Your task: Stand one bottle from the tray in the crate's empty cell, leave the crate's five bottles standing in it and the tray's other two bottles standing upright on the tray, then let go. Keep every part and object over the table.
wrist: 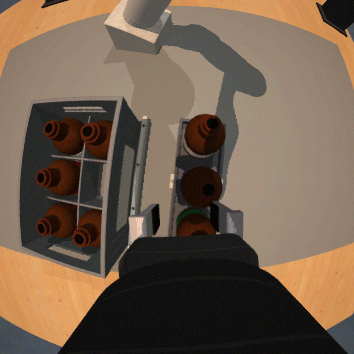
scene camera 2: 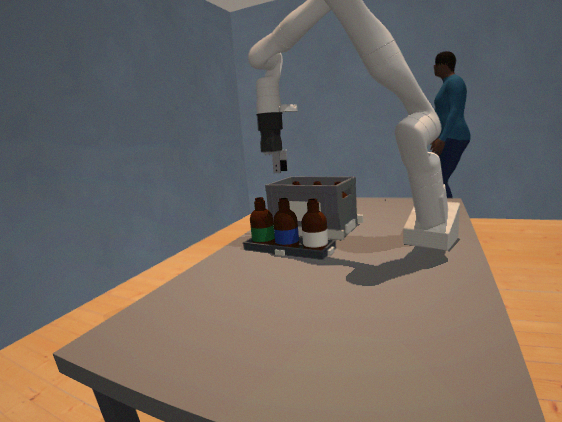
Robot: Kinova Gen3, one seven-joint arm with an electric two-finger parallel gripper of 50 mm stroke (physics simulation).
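My gripper is open and empty, above the tray's far end near the green-labelled bottle. Three brown bottles stand upright on the dark tray: one with a green label, partly hidden by the gripper in the wrist view, one with a blue label, and one with a white label. The grey crate holds five brown bottles. Its empty cell is the middle one on the tray side.
A metal rail lies along the crate's side facing the tray. The robot's base stands on the table. A person stands behind the arm in the scene view.
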